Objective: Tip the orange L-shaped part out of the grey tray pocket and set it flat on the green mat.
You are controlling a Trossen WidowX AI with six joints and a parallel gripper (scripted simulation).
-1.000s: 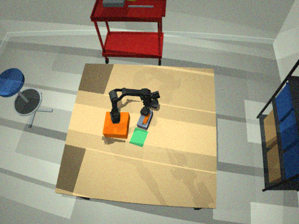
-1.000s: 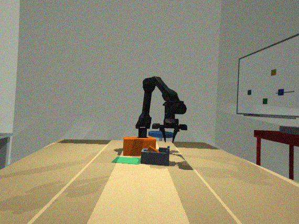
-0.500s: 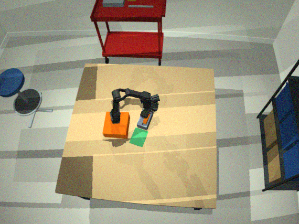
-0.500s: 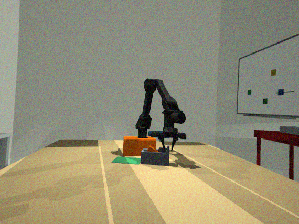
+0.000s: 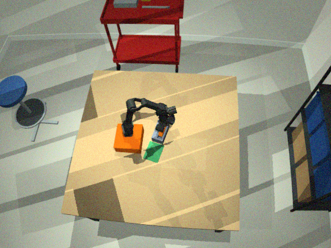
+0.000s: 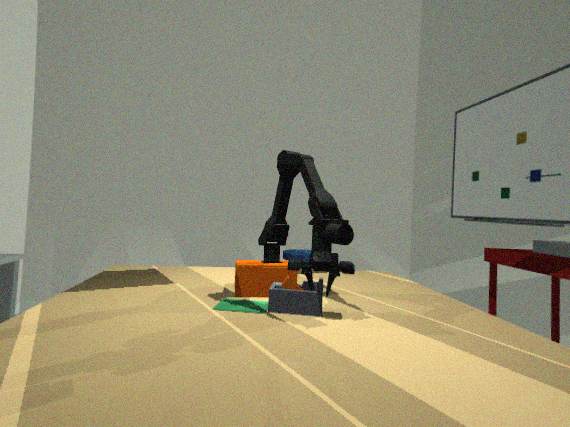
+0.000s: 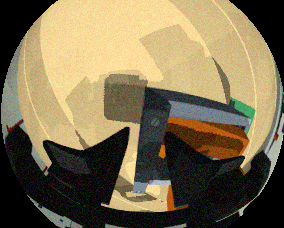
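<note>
My gripper tip is now 4 cm to the left of the orange L-shaped part and 2 cm past it. From my gripper tip the other things lie so: green mat: 20 cm to the right, 9 cm behind, 6 cm below.
</note>
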